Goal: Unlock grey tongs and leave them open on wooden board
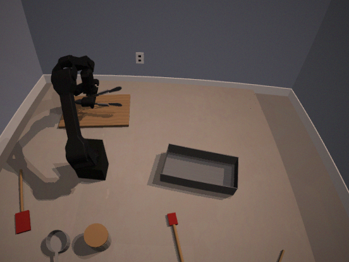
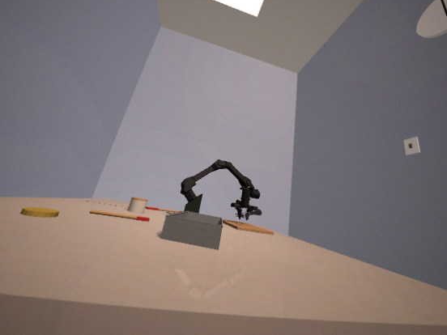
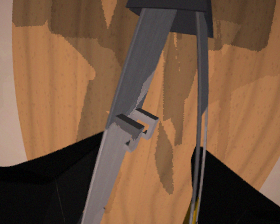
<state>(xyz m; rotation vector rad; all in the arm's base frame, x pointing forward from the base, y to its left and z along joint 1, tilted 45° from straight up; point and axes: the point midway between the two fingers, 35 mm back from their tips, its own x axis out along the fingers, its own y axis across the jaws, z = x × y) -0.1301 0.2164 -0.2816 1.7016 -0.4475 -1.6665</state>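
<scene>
The yellow lock piece lies 20 mm to the left of my gripper tip and 20 mm above it. From my gripper tip the other things lie so: grey roasting tin: 560 mm ahead, 280 mm to the right, 20 mm below; wooden board: 10 mm ahead, 40 mm below.
</scene>
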